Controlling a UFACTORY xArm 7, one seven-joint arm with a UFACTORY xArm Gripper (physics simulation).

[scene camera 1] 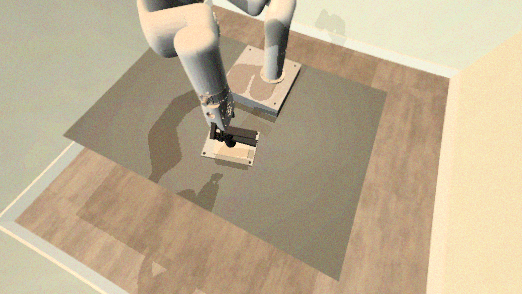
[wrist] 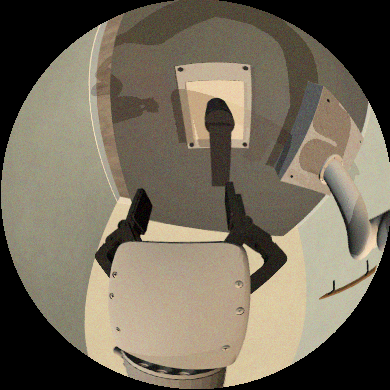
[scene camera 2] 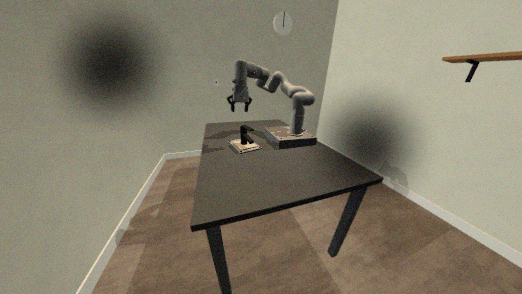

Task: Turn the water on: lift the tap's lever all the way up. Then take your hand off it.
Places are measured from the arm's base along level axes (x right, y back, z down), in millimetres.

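Pixels of known places: gripper, between the fingertips: (scene camera 1: 226, 128) (wrist: 184, 194) (scene camera 2: 239, 111); arm's base, origin of its link: (scene camera 1: 272, 74) (wrist: 330, 168) (scene camera 2: 294, 133).
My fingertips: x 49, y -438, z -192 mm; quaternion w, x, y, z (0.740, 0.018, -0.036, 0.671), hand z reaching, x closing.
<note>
For each thing: its middle in the pictures, then the offset to it from my fingertips. "spot": a spot on its surface instead. Level surfaces: height alone.
- black tap, a spot on its surface: (wrist: 219, 122) spot: dz +110, dx +41, dy +38 mm
- cream plate, middle of its body: (wrist: 216, 105) (scene camera 1: 231, 143) (scene camera 2: 244, 144) dz +251, dx +40, dy +37 mm
- lower spout, middle of its body: (scene camera 1: 244, 140) (scene camera 2: 248, 138) dz +179, dx -30, dy +44 mm
- dark table, height of its surface: dz +257 mm
The black tap (scene camera 1: 230, 142) (scene camera 2: 244, 135) (wrist: 219, 122) stands upright on a cream plate (scene camera 1: 209, 151) (scene camera 2: 254, 148) (wrist: 215, 72). Its lever (scene camera 1: 242, 132) (scene camera 2: 247, 127) (wrist: 220, 157) is the upper bar, lying near level above the lower spout (scene camera 1: 246, 141) (scene camera 2: 248, 138); both point the same way. My gripper (scene camera 1: 218, 134) (scene camera 2: 239, 108) (wrist: 184, 194) is open and empty, fingers pointing down. In the second scene view it hangs well above the tap, apart from it. In the first scene view it overlaps the tap's left end. In the wrist view the lever's end lies beyond the right finger.
The plate lies on the dark table (scene camera 1: 300, 200) (scene camera 2: 280, 175) (wrist: 150, 165). The arm's box-shaped base (scene camera 1: 240, 75) (scene camera 2: 297, 143) (wrist: 307, 177) stands close to the plate. A wooden shelf (scene camera 2: 480, 57) (wrist: 345, 288) is on the wall, away from the table.
</note>
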